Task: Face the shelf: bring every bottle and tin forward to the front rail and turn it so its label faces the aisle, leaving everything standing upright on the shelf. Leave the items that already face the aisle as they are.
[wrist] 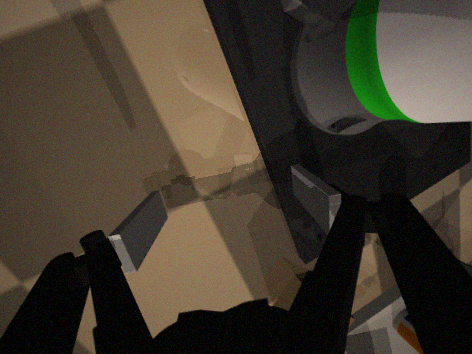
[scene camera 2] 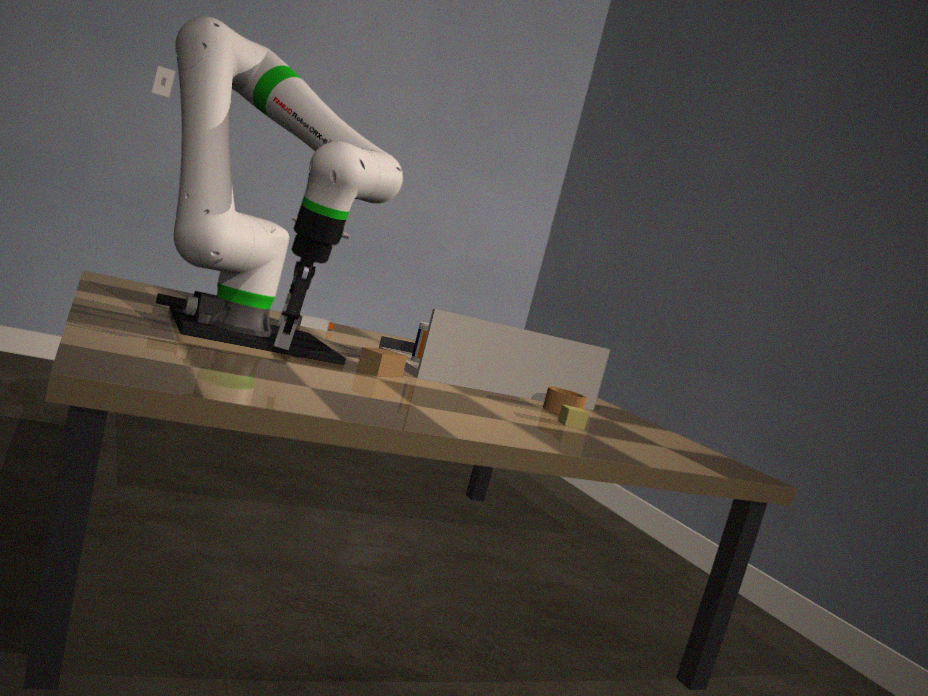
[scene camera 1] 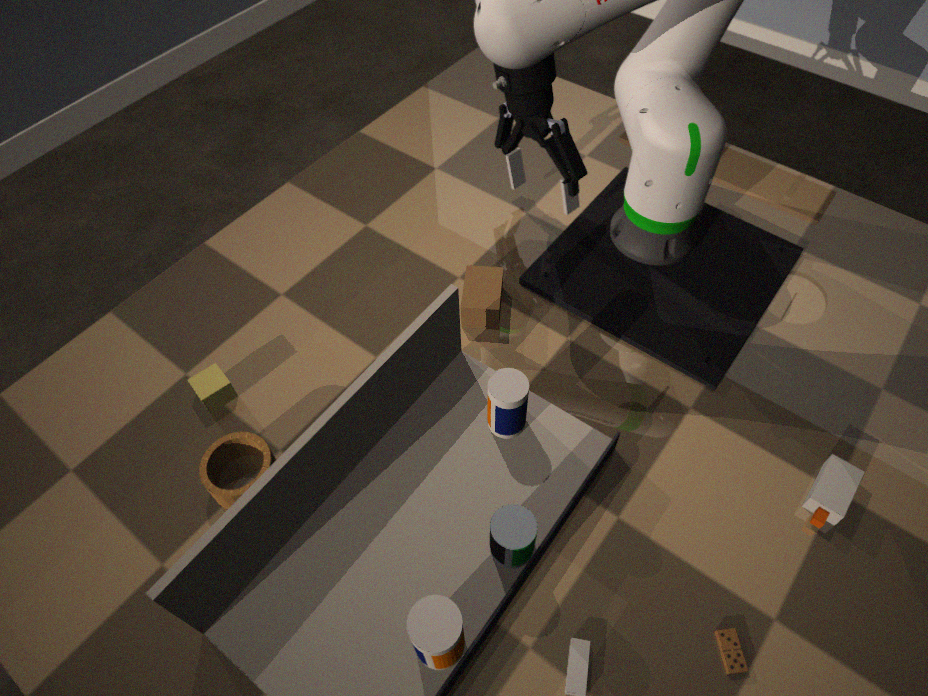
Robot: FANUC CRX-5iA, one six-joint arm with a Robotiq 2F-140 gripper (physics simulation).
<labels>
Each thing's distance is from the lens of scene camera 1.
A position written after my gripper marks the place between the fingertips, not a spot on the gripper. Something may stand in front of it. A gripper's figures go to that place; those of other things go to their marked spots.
my gripper (scene camera 1: 544,197): 120 cm
dark tin with green band (scene camera 1: 513,528): 78 cm
yellow block (scene camera 1: 211,385): 102 cm
cardboard box (scene camera 1: 482,293): 103 cm
white-orange item (scene camera 1: 836,483): 99 cm
The marked spots on the dark tin with green band and the yellow block are 50 cm apart.
</labels>
